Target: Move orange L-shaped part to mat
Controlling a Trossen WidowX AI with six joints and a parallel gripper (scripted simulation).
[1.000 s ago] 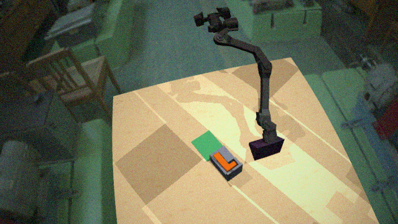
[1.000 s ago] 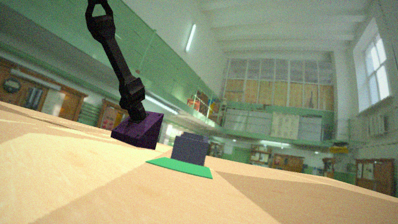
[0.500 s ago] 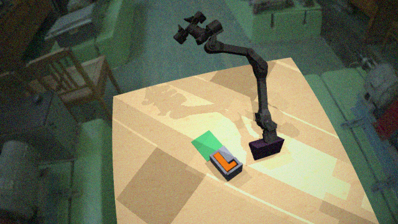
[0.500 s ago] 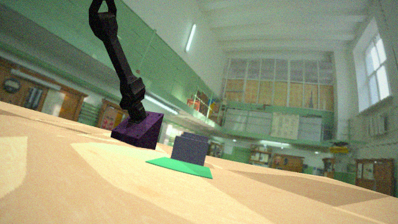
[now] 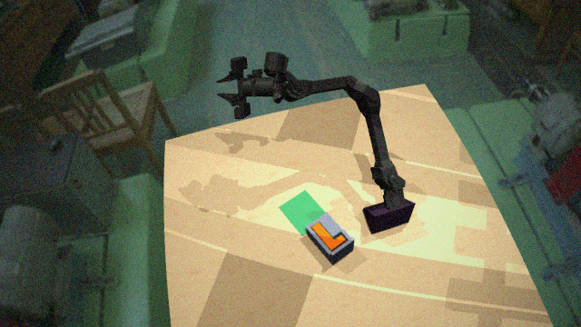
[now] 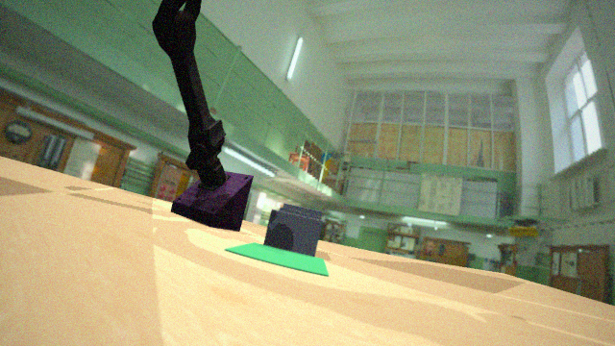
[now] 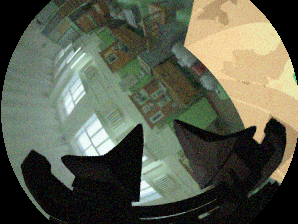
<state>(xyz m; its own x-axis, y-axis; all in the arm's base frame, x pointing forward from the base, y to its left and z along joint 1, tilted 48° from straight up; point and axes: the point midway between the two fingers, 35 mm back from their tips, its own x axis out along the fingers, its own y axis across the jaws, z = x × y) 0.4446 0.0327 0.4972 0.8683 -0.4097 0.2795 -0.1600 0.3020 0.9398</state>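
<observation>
Now: gripper tip 240 mm past the orange L-shaped part, 390 mm to the right of it and 400 mm above it. Also, from my gripper tip: green mat (180 mm behind, 240 mm to the left, 470 mm below).
</observation>
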